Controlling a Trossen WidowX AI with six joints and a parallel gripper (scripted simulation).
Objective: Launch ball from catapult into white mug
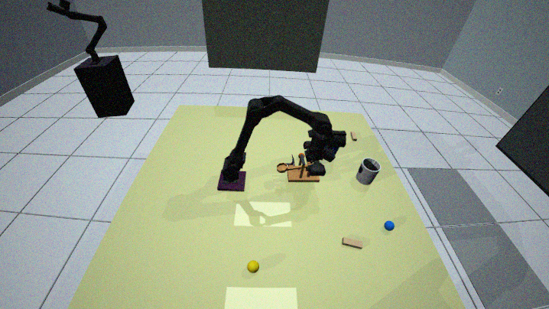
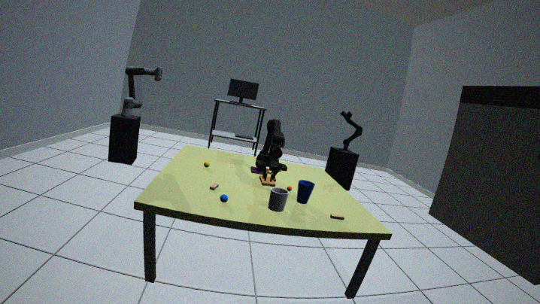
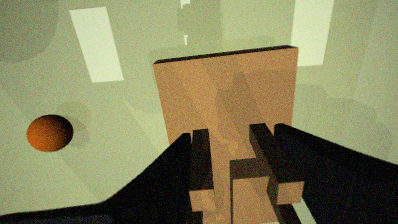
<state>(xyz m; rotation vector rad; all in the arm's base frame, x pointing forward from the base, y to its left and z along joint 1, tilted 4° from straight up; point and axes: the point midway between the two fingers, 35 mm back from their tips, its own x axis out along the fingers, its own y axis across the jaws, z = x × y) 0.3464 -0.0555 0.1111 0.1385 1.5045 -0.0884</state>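
The orange ball is 1 cm ahead of my gripper tip, 15 cm to the left of it and 5 cm below it. From my gripper tip the other things lie so: wooden catapult 6 cm behind, 3 cm to the left, 2 cm above; then white mug 29 cm ahead, 4 cm to the right, 3 cm below; then blue cup 18 cm ahead, 16 cm to the left, 3 cm below.
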